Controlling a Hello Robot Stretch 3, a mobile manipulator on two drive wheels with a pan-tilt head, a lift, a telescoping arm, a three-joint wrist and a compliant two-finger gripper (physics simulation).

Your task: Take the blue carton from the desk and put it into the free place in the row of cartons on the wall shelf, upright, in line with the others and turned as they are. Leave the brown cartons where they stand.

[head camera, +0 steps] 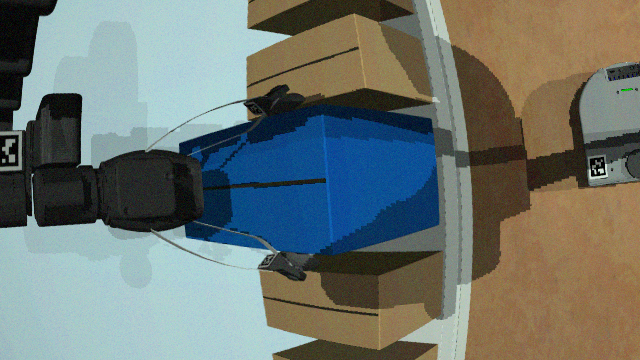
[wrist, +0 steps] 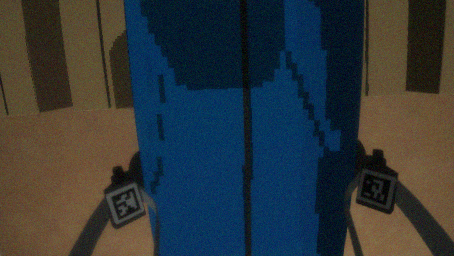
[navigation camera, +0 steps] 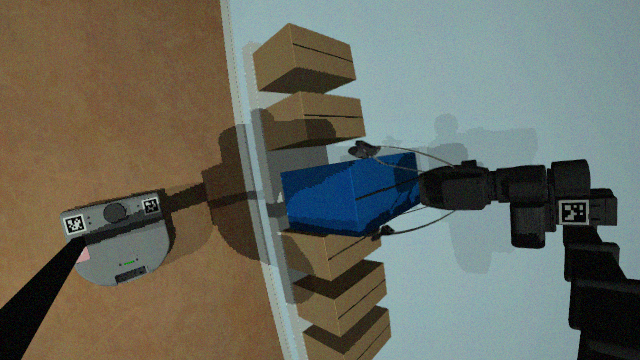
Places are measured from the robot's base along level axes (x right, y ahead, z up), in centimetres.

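Pixels of known places: gripper, between the fingertips: (wrist: 245, 161); robot's base, origin of its link: (head camera: 636, 162) (navigation camera: 114, 212).
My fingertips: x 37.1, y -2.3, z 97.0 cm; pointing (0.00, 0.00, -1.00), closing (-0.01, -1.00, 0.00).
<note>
Ahead of a thing's pixels: the offset from my fingertips to its top centre. Level surfaces: height alone.
The blue carton {dx +5.1, dy -0.3, dz +5.1 cm} (head camera: 280, 210) (navigation camera: 325, 195) (wrist: 210, 130) is between the two fingers of my gripper (head camera: 294, 184) (navigation camera: 374, 190) (wrist: 245, 161), which is shut on it. The carton looks raised, nearer the cameras than the row, over the free place on the shelf {dz -32.4 cm} (head camera: 415, 244) (navigation camera: 310, 157). Grey shelf shows between it and one brown neighbour {dx +16.1, dy +18.0, dz -14.4 cm} (head camera: 310, 295) (navigation camera: 335, 107). It partly covers the other brown neighbour {dx +14.9, dy -17.7, dz -14.4 cm} (head camera: 300, 70) (navigation camera: 307, 252), so I cannot tell whether they touch. Its dark seam runs roughly along the row's seams. Its underside is hidden.
More brown cartons {dx +14.3, dy -35.4, dz -14.4 cm} (head camera: 310, 15) {dx +16.8, dy +36.1, dz -14.4 cm} (navigation camera: 275, 60) (navigation camera: 320, 310) stand along the row on both sides. The pale wall (head camera: 100, 310) (navigation camera: 500, 75) is behind them. My wheeled base (head camera: 610, 115) (navigation camera: 125, 250) is on the brown floor {dz -96.9 cm} (head camera: 550, 275) (navigation camera: 100, 100).
</note>
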